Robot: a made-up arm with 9 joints.
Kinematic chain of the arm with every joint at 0, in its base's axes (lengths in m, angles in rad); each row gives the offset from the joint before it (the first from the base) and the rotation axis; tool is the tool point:
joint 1: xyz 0 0 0.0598 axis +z
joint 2: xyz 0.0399 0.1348 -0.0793 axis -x
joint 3: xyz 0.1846 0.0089 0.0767 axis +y
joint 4: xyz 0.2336 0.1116 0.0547 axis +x
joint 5: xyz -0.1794 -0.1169 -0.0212 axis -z
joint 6: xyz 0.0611 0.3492 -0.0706 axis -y
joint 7: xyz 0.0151 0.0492 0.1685 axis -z
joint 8: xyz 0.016 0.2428 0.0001 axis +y
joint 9: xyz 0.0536 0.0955 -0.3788 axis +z
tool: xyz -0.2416 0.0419 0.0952
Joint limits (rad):
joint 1: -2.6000..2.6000
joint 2: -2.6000..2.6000
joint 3: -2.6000..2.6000
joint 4: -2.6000..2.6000
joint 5: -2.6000..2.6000
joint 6: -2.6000..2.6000
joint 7: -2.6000..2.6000
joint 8: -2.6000..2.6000
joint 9: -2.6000..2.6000
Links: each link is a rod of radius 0.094 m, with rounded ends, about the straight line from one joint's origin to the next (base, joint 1, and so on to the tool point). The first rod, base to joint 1, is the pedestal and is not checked.
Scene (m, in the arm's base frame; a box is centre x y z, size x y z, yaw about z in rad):
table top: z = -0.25
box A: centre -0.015 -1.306 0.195 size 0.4 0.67 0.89 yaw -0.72
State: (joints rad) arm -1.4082 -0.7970 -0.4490 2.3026 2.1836 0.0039 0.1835 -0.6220 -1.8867
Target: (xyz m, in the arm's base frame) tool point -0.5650 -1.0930 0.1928
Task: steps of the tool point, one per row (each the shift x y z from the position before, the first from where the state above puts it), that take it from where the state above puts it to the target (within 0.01 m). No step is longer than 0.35 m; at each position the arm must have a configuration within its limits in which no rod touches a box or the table.
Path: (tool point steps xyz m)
1: -0.1610 -0.0768 0.2203
2: -0.1865 -0.0203 0.1869
3: -0.1903 0.0282 0.1455
4: -0.1762 0.0629 0.1027
5: -0.1521 0.0807 0.0636
6: -0.2331 -0.1975 -0.0913
7: -0.2390 -0.1141 -0.1477
8: -0.2076 0.0035 -0.1221
9: -0.0656 -0.0830 -0.2505
10: -0.0489 0.0213 -0.2812

